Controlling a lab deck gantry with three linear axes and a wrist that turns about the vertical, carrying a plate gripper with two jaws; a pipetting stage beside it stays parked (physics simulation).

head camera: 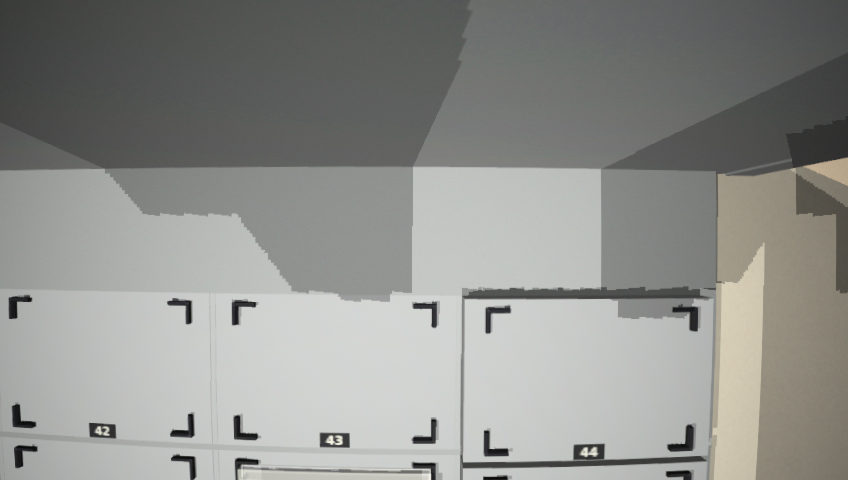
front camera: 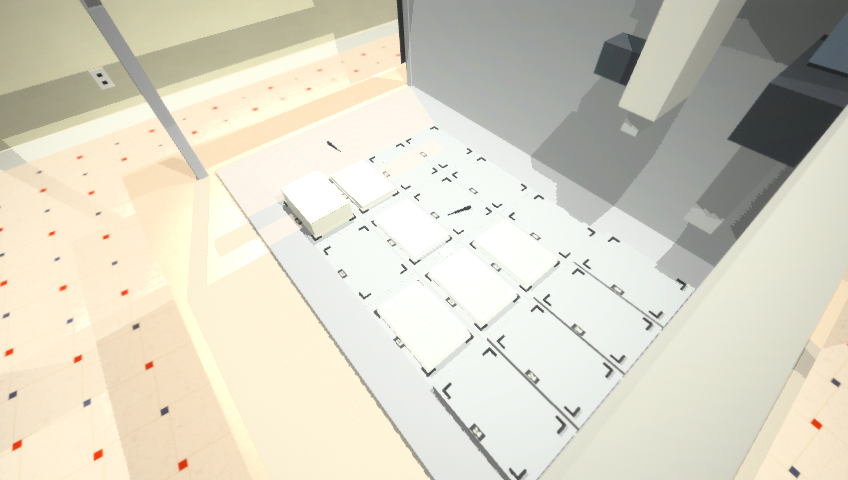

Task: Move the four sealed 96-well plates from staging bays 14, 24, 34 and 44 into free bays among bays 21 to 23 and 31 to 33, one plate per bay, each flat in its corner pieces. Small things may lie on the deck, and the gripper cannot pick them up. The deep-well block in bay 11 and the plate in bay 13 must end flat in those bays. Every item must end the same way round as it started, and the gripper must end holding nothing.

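Pixels of known places: gripper, fingertip midpoint: [front camera: 711,210]; robot's base at its link origin: [front camera: 285,202].
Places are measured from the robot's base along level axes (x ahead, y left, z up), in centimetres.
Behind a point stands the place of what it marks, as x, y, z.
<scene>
Sealed white plates lie flat in bay 21 [front camera: 363,184] @(7.4, 14.6, 1.4), bay 22 [front camera: 411,228] @(23.5, 14.7, 1.4), bay 23 [front camera: 473,286] @(40.0, 14.5, 1.4) and bay 33 [front camera: 514,252] @(39.7, 24.9, 1.4). The edge of the bay 33 plate [head camera: 336,474] @(39.4, 29.8, 0.6) also shows at the bottom of the head view. The taller deep-well block [front camera: 315,202] @(8.4, 3.5, 4.2) stands in bay 11. Another plate [front camera: 423,327] @(40.3, 3.6, 1.4) lies flat in bay 13. Bays 14, 24, 34 and 44 hold no plate. The gripper's dark body [front camera: 785,118] @(57.9, 32.6, 33.2) is high at the upper right of the front view. Its jaws are hidden, so their opening cannot be told.
A dark pen-like tool [front camera: 459,210] @(25.3, 25.3, 0.5) lies in bay 32. Another dark tool [front camera: 333,145] @(-9.9, 17.4, 0.5) lies on the deck beyond bay 21. A small pale block [front camera: 446,251] @(31.0, 16.7, 0.1) lies between the plates in bays 22, 23 and 33. The parked pipetting column [front camera: 678,59] @(47.0, 33.0, 34.7) stands at the back.
</scene>
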